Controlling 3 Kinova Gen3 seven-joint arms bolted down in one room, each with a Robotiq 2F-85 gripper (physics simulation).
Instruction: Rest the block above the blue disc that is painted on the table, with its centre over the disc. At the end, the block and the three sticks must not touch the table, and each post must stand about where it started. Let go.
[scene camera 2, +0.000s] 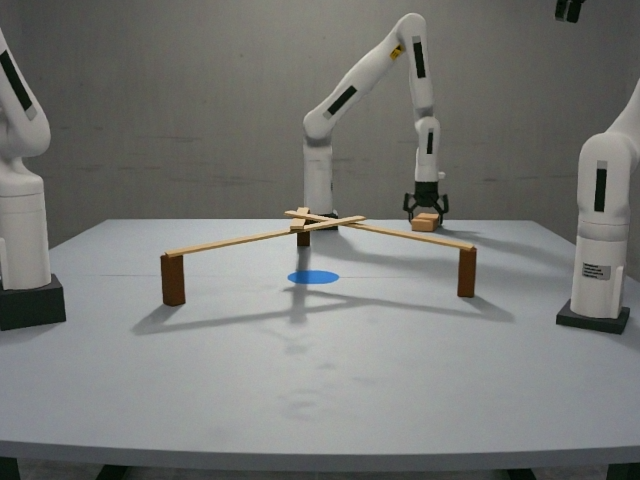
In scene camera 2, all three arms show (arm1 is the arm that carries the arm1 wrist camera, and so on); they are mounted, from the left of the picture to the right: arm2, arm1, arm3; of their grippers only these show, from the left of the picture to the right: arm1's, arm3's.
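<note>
The orange-brown block (424, 223) lies at the back right of the table. Arm1's gripper (425, 219) points down over it, open, with its fingers at the block's two sides. Three posts stand upright: one post (173, 280) at left, one post (466, 272) at right, one post (303, 238) at the back. The left stick (232, 242), right stick (408, 234) and back stick (298, 224) rest on the posts and cross one another above the table, behind the blue disc (313, 277) in the picture. Arm3's gripper (567, 10) is high at top right, partly cut off.
Arm2 (23, 232) stands at the left edge and arm3 (599, 248) at the right edge. Arm1's base column (317, 178) stands at the back, behind the crossed sticks. The grey table (320, 413) has its front edge at the bottom. Shadows of the sticks fall across it.
</note>
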